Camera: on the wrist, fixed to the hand. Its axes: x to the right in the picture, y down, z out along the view.
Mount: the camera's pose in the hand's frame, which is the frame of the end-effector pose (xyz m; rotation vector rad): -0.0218 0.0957 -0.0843 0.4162 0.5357 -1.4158
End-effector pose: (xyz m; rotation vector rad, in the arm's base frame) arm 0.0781 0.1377 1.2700 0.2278 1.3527 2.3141
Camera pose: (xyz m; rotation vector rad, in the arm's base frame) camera 0.0391 0.0215 1.3113 -0.9768 1.4393 0.8925
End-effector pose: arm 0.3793 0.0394 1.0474 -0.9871 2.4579 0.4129
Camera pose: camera 0.3001 0.0823 1.1403 -2.3994 1.4296 -0.8623
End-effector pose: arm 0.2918 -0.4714 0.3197 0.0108 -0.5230 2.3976
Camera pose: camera 0.2599 -0.5198 0.2040 -0.0582 0.2390 0.9915
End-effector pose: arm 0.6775 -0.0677 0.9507 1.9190 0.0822 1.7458
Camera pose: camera 0.5656 -0.1288 0.9728 0.9305 1.6269 1.1120
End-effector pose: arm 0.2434 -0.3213 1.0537 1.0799 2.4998 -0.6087
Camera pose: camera 0.3169 -0.2321 1.1118 0.5532 -2.3092 0.8950
